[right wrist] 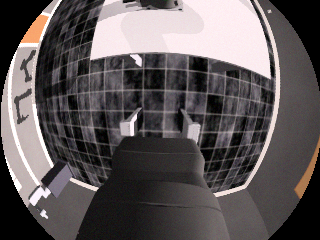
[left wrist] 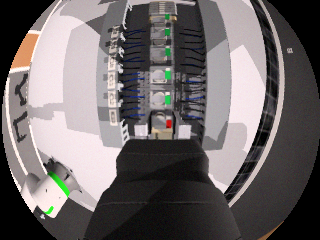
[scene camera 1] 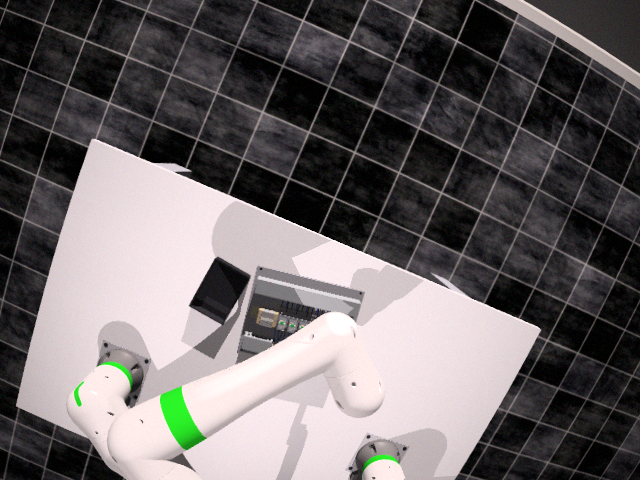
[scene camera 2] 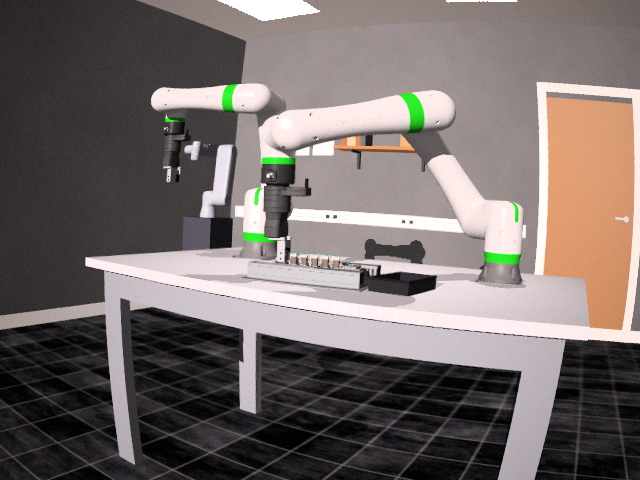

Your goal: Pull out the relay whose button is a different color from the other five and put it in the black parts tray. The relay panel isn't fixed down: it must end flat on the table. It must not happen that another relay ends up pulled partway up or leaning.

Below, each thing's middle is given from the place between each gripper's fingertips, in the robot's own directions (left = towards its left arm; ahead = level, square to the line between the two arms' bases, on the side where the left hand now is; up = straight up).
Labels:
Now: the grey relay panel (scene camera 1: 272, 283) 9 cm to the left of my left hand (scene camera 2: 283, 260), 4 cm below it and 1 cm behind it. From my left hand the other things lie so: black parts tray (scene camera 1: 220, 287) 34 cm to the left, 4 cm below.
My right hand is 89 cm to the right of the grey relay panel, 38 cm short of it and 26 cm above it. Round my right hand: black parts tray 114 cm to the left, 39 cm ahead, 27 cm below.

